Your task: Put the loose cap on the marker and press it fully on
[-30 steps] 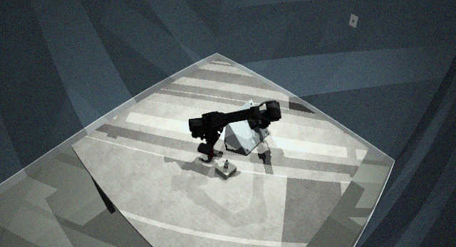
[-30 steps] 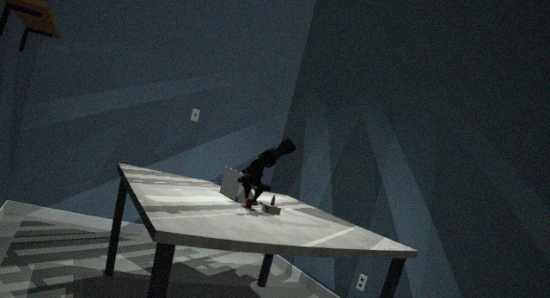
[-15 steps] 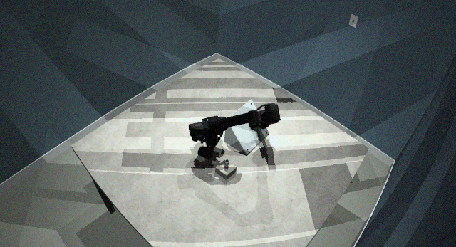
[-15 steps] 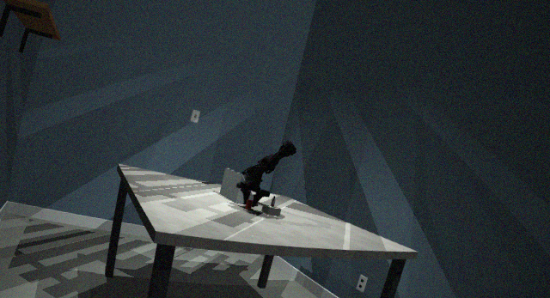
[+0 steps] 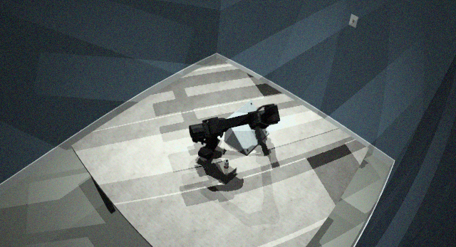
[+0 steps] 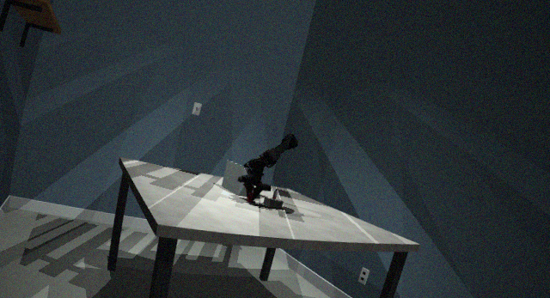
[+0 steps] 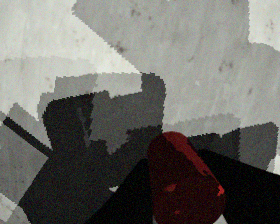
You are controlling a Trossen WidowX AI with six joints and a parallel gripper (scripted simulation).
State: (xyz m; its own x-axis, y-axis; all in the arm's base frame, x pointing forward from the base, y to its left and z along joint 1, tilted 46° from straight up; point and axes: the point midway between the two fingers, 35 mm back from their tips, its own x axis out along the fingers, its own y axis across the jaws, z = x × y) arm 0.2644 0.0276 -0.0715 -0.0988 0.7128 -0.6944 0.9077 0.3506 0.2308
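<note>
My gripper tip is 12 cm to the right of the holder block, 2 cm short of it and 1 cm below it. Round my gripper tip: red cap: 1 cm above.
</note>
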